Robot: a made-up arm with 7 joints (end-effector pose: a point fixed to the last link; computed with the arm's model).
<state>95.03 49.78 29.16 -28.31 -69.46 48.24 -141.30</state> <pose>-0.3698 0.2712 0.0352 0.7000 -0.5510 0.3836 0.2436</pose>
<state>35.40 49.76 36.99 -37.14 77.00 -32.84 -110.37</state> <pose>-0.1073 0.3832 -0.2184 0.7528 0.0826 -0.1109 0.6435</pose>
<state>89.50 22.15 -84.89 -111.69 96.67 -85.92 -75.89</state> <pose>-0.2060 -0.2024 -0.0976 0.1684 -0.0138 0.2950 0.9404</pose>
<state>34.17 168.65 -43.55 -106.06 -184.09 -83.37 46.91</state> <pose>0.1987 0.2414 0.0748 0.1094 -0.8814 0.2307 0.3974</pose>
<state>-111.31 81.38 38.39 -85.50 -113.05 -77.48 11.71</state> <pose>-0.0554 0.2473 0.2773 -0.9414 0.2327 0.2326 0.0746</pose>
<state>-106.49 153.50 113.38 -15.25 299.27 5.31 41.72</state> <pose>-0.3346 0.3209 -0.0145 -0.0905 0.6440 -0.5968 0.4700</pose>
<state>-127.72 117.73 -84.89 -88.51 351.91 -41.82 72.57</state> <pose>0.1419 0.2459 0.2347 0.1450 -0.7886 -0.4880 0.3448</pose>
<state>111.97 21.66 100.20 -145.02 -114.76 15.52 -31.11</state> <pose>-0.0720 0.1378 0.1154 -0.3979 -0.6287 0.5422 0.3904</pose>
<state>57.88 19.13 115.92 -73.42 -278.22 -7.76 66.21</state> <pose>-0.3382 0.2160 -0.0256 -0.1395 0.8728 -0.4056 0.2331</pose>
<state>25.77 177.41 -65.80 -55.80 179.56 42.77 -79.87</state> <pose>0.1971 0.2095 0.3231 0.5878 0.0207 -0.1555 0.7936</pose>
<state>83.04 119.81 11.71 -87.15 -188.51 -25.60 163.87</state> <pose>0.1234 0.3327 -0.1106 0.3802 0.2245 -0.7954 0.4153</pose>
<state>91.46 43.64 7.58 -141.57 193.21 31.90 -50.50</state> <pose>-0.0897 0.1188 -0.1423 -0.5561 -0.2872 0.6004 0.4977</pose>
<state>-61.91 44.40 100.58 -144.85 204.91 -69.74 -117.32</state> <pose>0.0009 0.1916 0.0317 0.3205 0.8357 -0.3993 0.1983</pose>
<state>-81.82 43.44 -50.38 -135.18 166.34 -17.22 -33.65</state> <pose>0.1861 -0.1170 0.0617 -0.7378 -0.3492 -0.2987 0.4945</pose>
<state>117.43 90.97 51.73 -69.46 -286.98 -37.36 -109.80</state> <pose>-0.0205 0.4092 0.0004 0.5887 0.1169 -0.7282 0.3309</pose>
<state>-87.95 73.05 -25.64 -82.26 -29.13 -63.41 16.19</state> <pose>0.2708 0.1038 0.2504 -0.2983 0.6256 0.6748 0.2536</pose>
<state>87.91 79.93 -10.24 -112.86 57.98 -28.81 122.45</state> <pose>-0.1241 0.2173 -0.1677 -0.2752 -0.1023 0.8379 0.4601</pose>
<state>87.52 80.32 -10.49 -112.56 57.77 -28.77 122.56</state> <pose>-0.1229 0.2189 -0.1681 -0.2741 -0.1011 0.8360 0.4644</pose>
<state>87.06 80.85 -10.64 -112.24 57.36 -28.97 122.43</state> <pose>-0.1208 0.2211 -0.1686 -0.2753 -0.1017 0.8307 0.4730</pose>
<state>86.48 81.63 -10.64 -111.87 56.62 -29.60 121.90</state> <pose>-0.1170 0.2243 -0.1690 -0.2802 -0.1051 0.8195 0.4887</pose>
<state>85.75 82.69 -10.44 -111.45 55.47 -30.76 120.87</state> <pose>-0.1112 0.2288 -0.1693 -0.2900 -0.1121 0.8005 0.5124</pose>
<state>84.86 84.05 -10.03 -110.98 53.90 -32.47 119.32</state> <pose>-0.1030 0.2343 -0.1694 -0.3047 -0.1226 0.7723 0.5438</pose>
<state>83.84 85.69 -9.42 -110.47 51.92 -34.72 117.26</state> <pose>-0.0926 0.2408 -0.1692 -0.3237 -0.1362 0.7340 0.5813</pose>
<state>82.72 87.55 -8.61 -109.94 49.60 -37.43 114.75</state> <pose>-0.0800 0.2477 -0.1685 -0.3460 -0.1522 0.6855 0.6222</pose>
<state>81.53 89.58 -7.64 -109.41 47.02 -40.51 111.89</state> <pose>-0.0657 0.2546 -0.1673 -0.3706 -0.1696 0.6276 0.6633</pose>
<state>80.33 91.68 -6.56 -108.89 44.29 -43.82 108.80</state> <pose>-0.0503 0.2611 -0.1655 -0.3957 -0.1873 0.5623 0.7015</pose>
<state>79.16 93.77 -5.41 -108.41 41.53 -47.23 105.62</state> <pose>-0.0344 0.2668 -0.1632 -0.4202 -0.2042 0.4926 0.7342</pose>
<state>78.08 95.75 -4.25 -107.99 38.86 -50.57 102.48</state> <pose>-0.0189 0.2714 -0.1604 -0.4429 -0.2195 0.4222 0.7599</pose>
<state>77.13 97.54 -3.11 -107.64 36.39 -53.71 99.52</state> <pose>-0.0044 0.2749 -0.1575 -0.4630 -0.2328 0.3549 0.7782</pose>
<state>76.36 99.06 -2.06 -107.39 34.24 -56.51 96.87</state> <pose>0.0081 0.2772 -0.1547 -0.4800 -0.2436 0.2948 0.7895</pose>
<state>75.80 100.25 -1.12 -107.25 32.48 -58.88 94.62</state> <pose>0.0183 0.2786 -0.1522 -0.4941 -0.2524 0.2446 0.7952</pose>
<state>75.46 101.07 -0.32 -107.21 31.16 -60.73 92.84</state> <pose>0.0258 0.2792 -0.1503 -0.5048 -0.2593 0.2063 0.7971</pose>
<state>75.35 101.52 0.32 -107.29 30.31 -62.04 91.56</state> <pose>0.0304 0.2791 -0.1491 -0.5128 -0.2646 0.1807 0.7965</pose>
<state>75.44 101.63 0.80 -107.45 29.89 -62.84 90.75</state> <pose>0.0323 0.2787 -0.1485 -0.5181 -0.2687 0.1669 0.7947</pose>
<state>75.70 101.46 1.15 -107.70 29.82 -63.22 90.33</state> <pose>0.0321 0.2779 -0.1485 -0.5214 -0.2718 0.1629 0.7923</pose>
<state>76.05 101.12 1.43 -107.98 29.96 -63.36 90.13</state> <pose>0.0307 0.2769 -0.1488 -0.5235 -0.2747 0.1644 0.7896</pose>
